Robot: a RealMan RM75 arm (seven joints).
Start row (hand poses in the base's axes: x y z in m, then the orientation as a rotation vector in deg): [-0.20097 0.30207 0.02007 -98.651 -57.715 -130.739]
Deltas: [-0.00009 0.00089 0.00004 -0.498 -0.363 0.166]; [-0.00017 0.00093 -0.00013 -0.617 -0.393 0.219]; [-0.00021 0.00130 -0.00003 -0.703 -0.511 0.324]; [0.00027 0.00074 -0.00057 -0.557 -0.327 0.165]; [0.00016 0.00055 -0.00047 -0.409 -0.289 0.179]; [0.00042 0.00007 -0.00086 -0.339 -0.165 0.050]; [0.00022 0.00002 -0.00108 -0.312 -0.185 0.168]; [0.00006 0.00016 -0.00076 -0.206 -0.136 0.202]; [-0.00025 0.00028 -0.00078 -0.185 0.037 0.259]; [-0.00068 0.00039 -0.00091 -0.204 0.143 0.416]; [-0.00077 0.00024 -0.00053 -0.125 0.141 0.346]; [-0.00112 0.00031 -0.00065 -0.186 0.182 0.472]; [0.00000 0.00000 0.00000 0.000 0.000 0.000]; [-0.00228 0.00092 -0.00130 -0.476 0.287 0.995]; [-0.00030 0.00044 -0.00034 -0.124 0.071 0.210]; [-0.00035 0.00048 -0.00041 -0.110 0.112 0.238]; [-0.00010 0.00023 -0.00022 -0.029 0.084 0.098]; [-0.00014 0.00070 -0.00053 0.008 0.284 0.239]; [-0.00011 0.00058 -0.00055 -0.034 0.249 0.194]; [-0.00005 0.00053 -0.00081 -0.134 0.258 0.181]
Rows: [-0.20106 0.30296 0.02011 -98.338 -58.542 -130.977]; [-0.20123 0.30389 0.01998 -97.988 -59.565 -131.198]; [-0.20144 0.30519 0.01995 -97.454 -60.789 -131.468]; [-0.20117 0.30593 0.01938 -97.185 -61.690 -131.647]; [-0.20101 0.30648 0.01891 -96.884 -62.395 -131.795]; [-0.20059 0.30655 0.01805 -96.797 -62.908 -131.893]; [-0.20037 0.30657 0.01697 -96.569 -63.458 -131.946]; [-0.20031 0.30673 0.01621 -96.318 -63.877 -131.941]; [-0.20056 0.30701 0.01543 -96.172 -64.268 -131.715]; [-0.20124 0.30740 0.01452 -95.985 -64.754 -131.276]; [-0.20201 0.30764 0.01399 -95.834 -65.093 -130.894]; [-0.20313 0.30795 0.01334 -95.623 -65.575 -130.380]; [-0.20313 0.30795 0.01334 -95.623 -65.575 -130.380]; [-0.20541 0.30887 0.01204 -95.112 -66.714 -129.383]; [-0.20571 0.30931 0.01170 -95.022 -66.981 -129.156]; [-0.20606 0.30979 0.01129 -94.938 -67.236 -128.870]; [-0.20616 0.31002 0.01107 -94.933 -67.311 -128.714]; [-0.20630 0.31072 0.01054 -94.964 -67.372 -128.265]; [-0.20641 0.31130 0.00999 -95.021 -67.470 -127.872]; [-0.20646 0.31183 0.00918 -95.134 -67.688 -127.454]
